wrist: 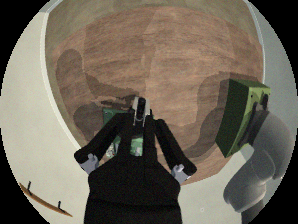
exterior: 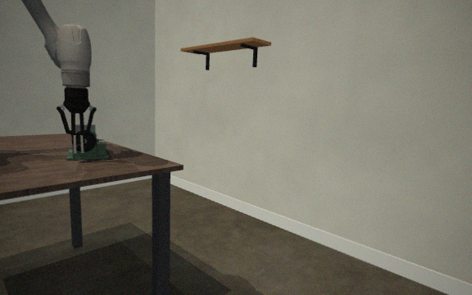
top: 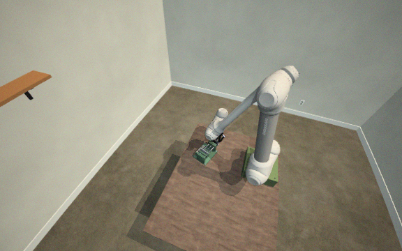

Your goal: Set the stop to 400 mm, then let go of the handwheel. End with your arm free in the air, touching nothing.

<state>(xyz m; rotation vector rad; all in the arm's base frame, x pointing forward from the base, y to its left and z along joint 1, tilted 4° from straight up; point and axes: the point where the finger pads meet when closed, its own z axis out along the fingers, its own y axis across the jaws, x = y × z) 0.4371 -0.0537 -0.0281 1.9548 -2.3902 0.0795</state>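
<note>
My gripper is now 10 mm short of the black handwheel, 20 mm to the right of it and 10 mm above it.
</note>
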